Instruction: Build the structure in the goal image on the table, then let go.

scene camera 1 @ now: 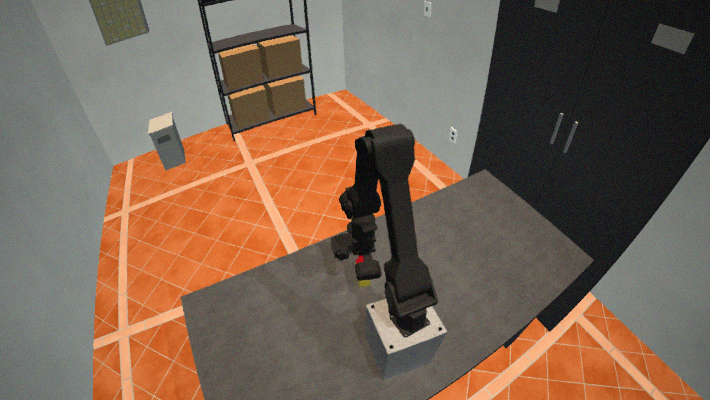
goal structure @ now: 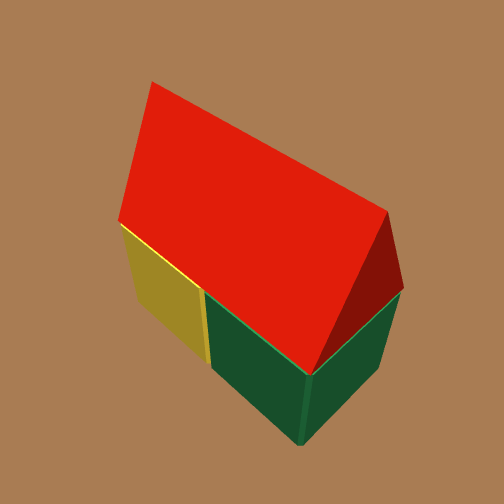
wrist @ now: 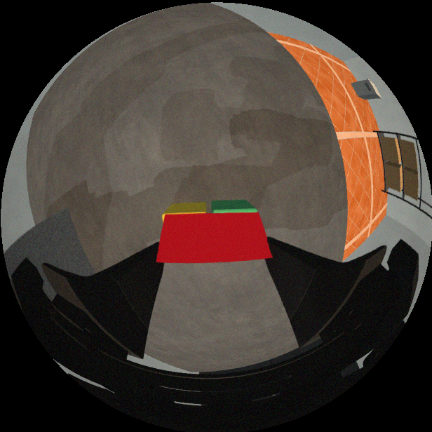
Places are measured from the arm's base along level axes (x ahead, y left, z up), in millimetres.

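Pixels of known places: arm's base, origin of the base link: (scene camera 1: 409, 320).
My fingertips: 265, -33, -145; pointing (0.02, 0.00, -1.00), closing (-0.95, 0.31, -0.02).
Note:
Ahead of a thing's pixels: the offset from my fingertips to its middle, as dx, dy, dz. Level surfaces: height alone.
A red block {+0, +2, +2} (scene camera 1: 359, 259) (wrist: 215, 238) is between the fingers of my gripper (scene camera 1: 356, 261) (wrist: 213, 246), which is shut on it. In the wrist view the red block spans the gap from finger to finger. A yellow block {-19, +8, -34} (scene camera 1: 365, 283) (wrist: 186, 208) and a green block (wrist: 233, 206) stand side by side with a narrow gap, just beyond the red block's edge, partly hidden by it. The green block does not show in the scene view, where the gripper covers that place. Whether the red block touches the two blocks I cannot tell.
The dark grey table {dz -50} (scene camera 1: 240, 320) (wrist: 200, 65) carries the arm's pale base block (scene camera 1: 412, 357), close to the yellow block. Beyond the table stand a shelf rack (scene camera 1: 217, 75), a grey bin (scene camera 1: 170, 147) and a black cabinet (scene camera 1: 530, 90).

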